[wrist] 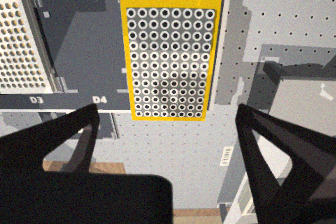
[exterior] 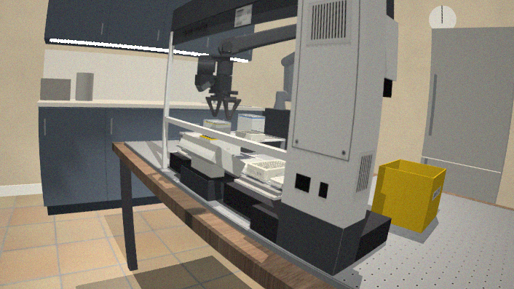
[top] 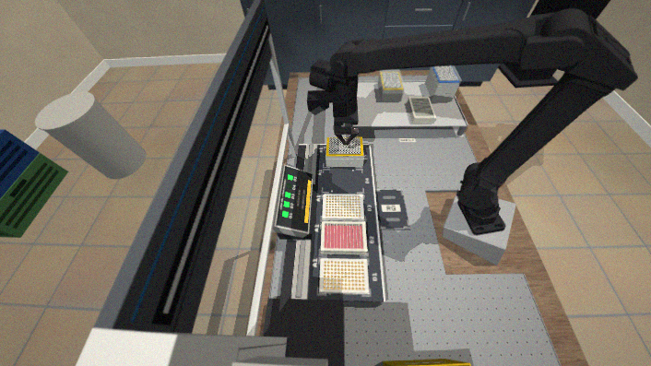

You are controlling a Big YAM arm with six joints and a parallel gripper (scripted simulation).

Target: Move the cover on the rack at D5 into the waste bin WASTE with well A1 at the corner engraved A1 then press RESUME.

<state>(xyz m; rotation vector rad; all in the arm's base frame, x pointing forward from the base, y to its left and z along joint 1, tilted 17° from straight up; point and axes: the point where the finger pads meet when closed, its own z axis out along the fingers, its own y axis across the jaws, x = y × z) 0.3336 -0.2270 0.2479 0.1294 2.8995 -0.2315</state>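
Now: hand 10 mm short of the tip rack and 90 mm above it. Also, from my hand: spare nest RG: 130 mm behind, 190 mm to the left, 190 mm below; liquid handler tower: 240 mm ahead, 580 mm to the left, 90 mm above; shelf: 290 mm behind, 260 mm to the right, 130 mm below.
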